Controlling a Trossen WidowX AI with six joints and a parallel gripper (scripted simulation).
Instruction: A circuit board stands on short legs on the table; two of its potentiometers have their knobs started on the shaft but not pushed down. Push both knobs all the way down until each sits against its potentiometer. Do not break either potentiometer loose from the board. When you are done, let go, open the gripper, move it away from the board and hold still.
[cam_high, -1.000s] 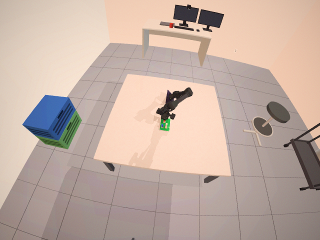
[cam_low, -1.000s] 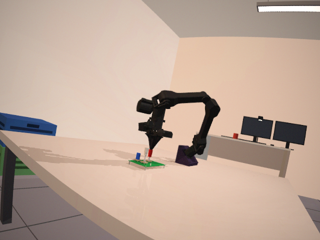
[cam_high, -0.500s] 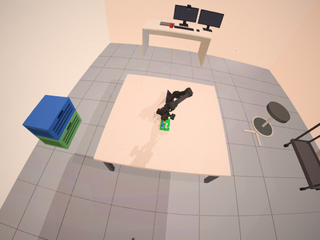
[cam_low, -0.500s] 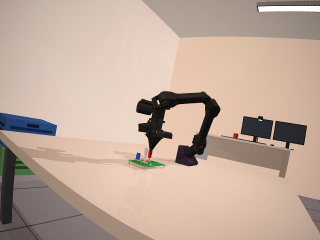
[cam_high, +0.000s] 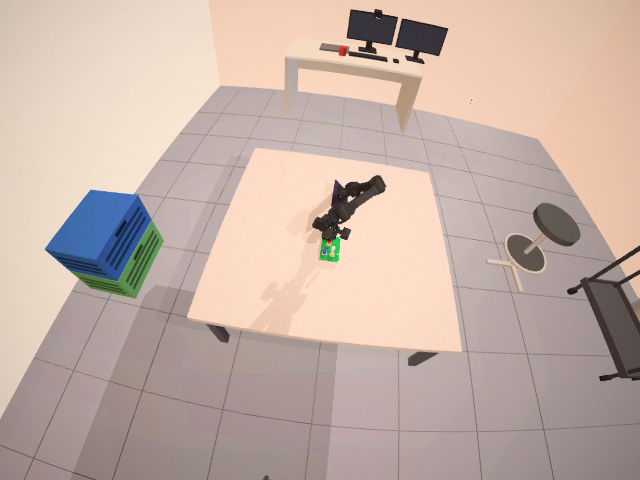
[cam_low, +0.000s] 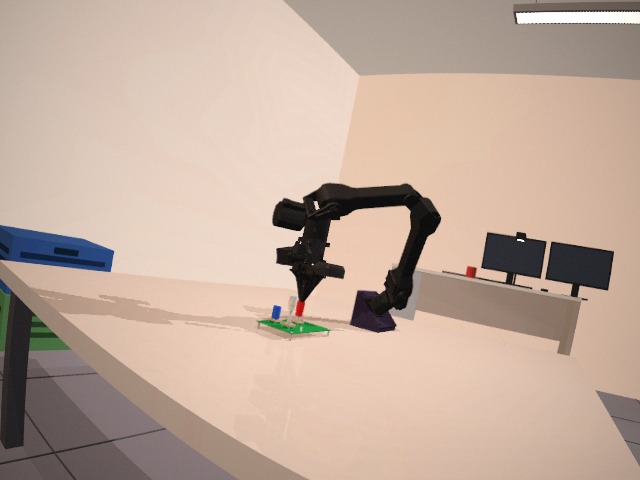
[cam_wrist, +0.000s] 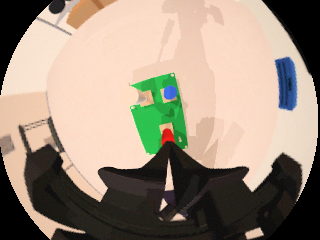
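My gripper tip is now 20 mm above the red knob. The rest, counted from my gripper tip: white knob 70 mm ahead, 30 mm to the left.
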